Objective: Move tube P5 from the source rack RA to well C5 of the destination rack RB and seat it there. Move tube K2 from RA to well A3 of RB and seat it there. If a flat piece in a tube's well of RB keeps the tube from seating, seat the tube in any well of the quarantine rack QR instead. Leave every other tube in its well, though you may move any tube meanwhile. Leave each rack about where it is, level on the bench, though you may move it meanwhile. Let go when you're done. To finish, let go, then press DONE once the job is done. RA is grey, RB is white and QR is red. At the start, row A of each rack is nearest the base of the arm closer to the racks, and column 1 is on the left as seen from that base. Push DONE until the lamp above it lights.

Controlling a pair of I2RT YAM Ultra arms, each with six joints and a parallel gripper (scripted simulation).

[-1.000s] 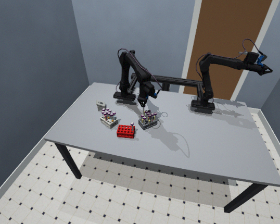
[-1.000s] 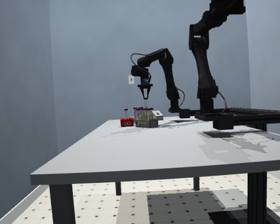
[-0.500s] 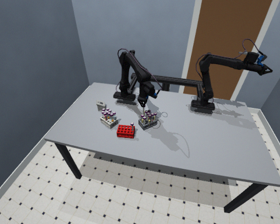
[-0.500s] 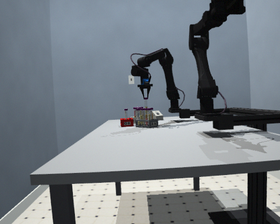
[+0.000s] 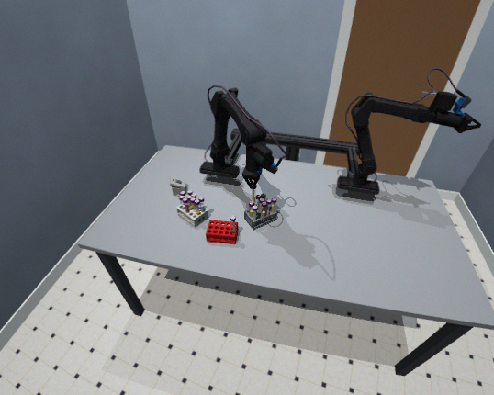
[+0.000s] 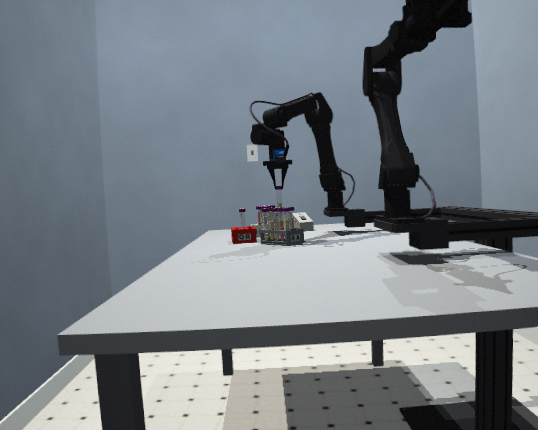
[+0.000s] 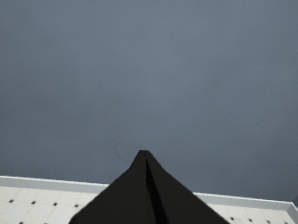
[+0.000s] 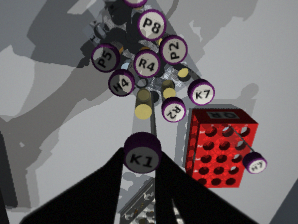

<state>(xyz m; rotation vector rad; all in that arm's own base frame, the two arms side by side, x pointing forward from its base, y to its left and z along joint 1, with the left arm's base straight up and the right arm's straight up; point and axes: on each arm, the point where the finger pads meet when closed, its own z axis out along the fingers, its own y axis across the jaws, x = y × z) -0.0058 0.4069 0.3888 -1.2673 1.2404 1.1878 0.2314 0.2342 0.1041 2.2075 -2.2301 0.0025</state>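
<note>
My right hand is 4 cm to the right of the grey rack RA and 17 cm above it. Also, from my right hand: red rack QR 13 cm ahead, 11 cm to the right, 17 cm below; pale box 14 cm behind, 42 cm to the right, 15 cm below; white rack RB 4 cm ahead, 28 cm to the right, 17 cm below.
</note>
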